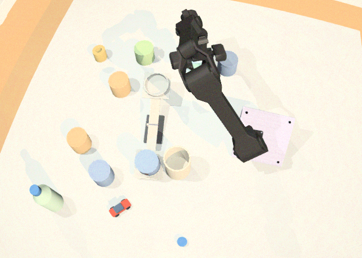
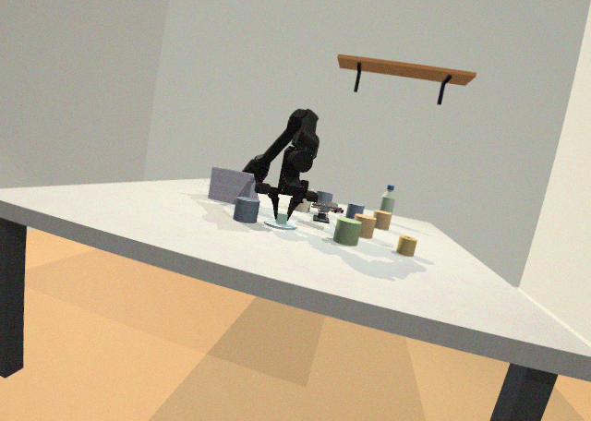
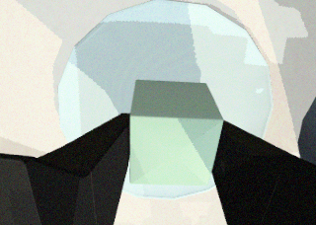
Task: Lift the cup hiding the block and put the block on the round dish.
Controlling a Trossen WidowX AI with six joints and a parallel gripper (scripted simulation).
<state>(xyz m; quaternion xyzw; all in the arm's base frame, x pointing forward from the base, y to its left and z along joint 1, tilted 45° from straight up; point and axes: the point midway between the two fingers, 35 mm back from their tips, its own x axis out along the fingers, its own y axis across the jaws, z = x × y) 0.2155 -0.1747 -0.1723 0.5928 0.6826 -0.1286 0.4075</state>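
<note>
Now: the pale green block 1 cm above my gripper tip. From my gripper tip the other things lie so: balance 25 cm to the left, 10 cm ahead, 2 cm above; round pale dish 1 cm below; green cylinder 20 cm ahead, 2 cm above, 1 cm to the right.
</note>
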